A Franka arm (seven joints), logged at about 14 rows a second.
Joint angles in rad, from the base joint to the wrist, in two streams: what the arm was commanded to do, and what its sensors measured. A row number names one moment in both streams.
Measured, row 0:
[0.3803 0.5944 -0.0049 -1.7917 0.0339 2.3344 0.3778]
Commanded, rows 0 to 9:
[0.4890 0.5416 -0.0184 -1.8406 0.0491 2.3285 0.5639]
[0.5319 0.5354 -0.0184 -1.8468 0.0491 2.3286 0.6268]
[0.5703 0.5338 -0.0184 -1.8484 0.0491 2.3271 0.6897]
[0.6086 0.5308 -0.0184 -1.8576 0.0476 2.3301 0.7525]
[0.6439 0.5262 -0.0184 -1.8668 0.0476 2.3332 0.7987]
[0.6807 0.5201 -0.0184 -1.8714 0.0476 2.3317 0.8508]
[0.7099 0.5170 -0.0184 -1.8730 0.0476 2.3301 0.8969]
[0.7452 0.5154 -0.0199 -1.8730 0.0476 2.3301 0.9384]
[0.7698 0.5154 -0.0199 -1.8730 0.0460 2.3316 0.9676]
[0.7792 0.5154 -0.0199 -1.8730 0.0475 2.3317 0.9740]
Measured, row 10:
[0.7488 0.5522 -0.0053 -1.8379 0.0345 2.3280 0.9375]
